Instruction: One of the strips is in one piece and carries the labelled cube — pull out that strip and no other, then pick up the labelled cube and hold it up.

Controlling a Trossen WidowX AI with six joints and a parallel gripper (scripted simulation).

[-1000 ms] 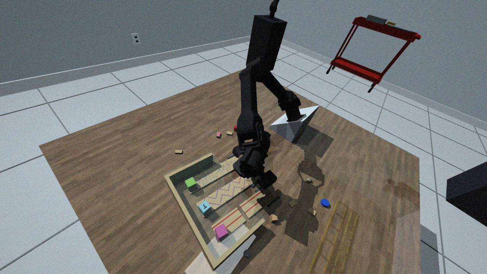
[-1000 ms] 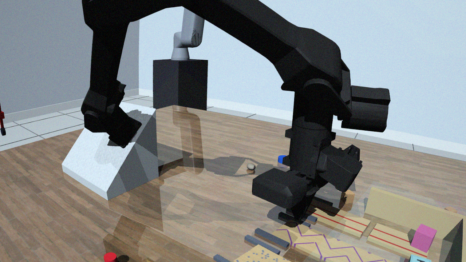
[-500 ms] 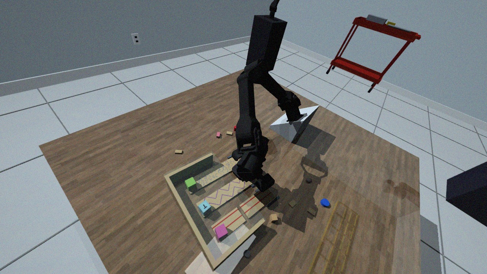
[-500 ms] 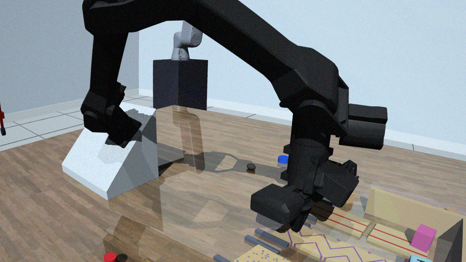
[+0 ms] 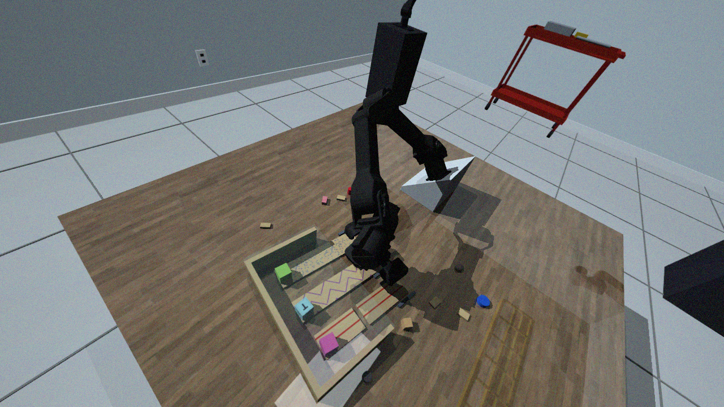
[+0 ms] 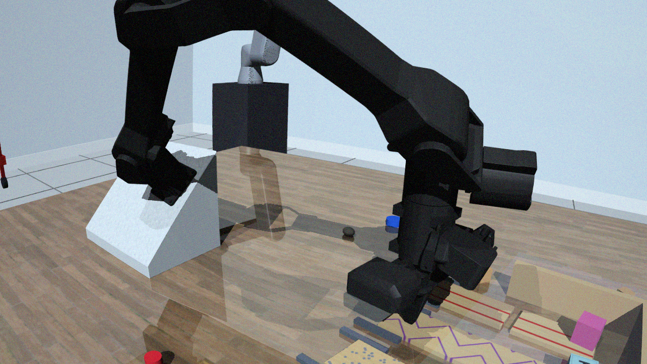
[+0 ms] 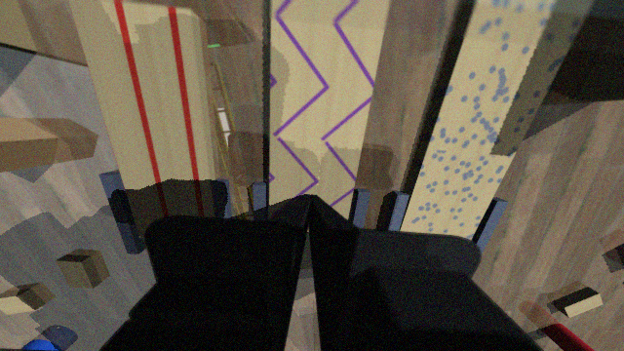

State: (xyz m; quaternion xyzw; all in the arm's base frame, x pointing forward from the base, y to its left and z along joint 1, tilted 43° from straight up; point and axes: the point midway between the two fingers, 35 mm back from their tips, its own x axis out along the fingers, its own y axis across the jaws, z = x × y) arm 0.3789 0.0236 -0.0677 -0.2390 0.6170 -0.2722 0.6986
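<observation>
My gripper tip is 30 mm short of the red-lined strip and 90 mm to the right of it. From my gripper tip the other things lie so: pink block: 50 mm behind, 270 mm to the right; then grey pebble: 210 mm behind, 170 mm to the left; then red cylinder: 150 mm behind, 250 mm to the right, 10 mm above.
</observation>
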